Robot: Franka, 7 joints.
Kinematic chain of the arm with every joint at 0, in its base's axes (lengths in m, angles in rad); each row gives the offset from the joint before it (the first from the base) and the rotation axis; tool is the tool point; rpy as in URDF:
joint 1: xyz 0 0 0.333 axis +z
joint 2: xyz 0 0 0 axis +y
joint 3: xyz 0 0 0.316 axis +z
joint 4: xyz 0.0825 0 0 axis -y
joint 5: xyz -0.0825 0 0.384 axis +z
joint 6: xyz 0 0 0 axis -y
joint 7: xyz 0.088 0 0 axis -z
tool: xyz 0 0 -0.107 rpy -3.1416 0 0
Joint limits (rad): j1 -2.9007..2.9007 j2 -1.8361..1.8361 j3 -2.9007..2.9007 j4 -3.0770..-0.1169 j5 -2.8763..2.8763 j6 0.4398..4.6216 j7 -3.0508..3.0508
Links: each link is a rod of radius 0.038 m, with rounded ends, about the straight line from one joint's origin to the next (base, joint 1, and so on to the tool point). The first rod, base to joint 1, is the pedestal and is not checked.
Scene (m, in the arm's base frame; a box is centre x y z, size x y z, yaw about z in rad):
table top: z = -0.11
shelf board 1: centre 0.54 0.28 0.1 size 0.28 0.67 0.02 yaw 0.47
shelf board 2: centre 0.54 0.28 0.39 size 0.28 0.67 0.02 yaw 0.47
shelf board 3: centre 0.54 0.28 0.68 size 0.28 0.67 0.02 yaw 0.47
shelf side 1: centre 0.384 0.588 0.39 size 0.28 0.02 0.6 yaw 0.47
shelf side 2: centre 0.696 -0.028 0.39 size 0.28 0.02 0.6 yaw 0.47
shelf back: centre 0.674 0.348 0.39 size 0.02 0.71 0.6 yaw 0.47
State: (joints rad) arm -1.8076 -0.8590 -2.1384 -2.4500 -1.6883 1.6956 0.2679
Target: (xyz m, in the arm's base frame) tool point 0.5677 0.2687 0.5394
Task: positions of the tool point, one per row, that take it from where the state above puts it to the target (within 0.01 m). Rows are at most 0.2 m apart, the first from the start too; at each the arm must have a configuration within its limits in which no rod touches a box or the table.
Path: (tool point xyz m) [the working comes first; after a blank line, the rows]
Joints at the target: -2.7464 -0.2076 -2.9007 -1.7660 -1.8032 1.5279 0.2679
Straight joint move there: touches shelf board 2, shelf side 1.

1: -0.1231 0.3927 0.1325
2: 0.0463 0.4231 0.2194
3: 0.1911 0.3761 0.3299
4: 0.2790 0.2677 0.4432
5: 0.2934 0.1294 0.5394
6: 0.3834 0.1877 0.5576
7: 0.4765 0.2350 0.5580
8: 0.5677 0.2687 0.5394

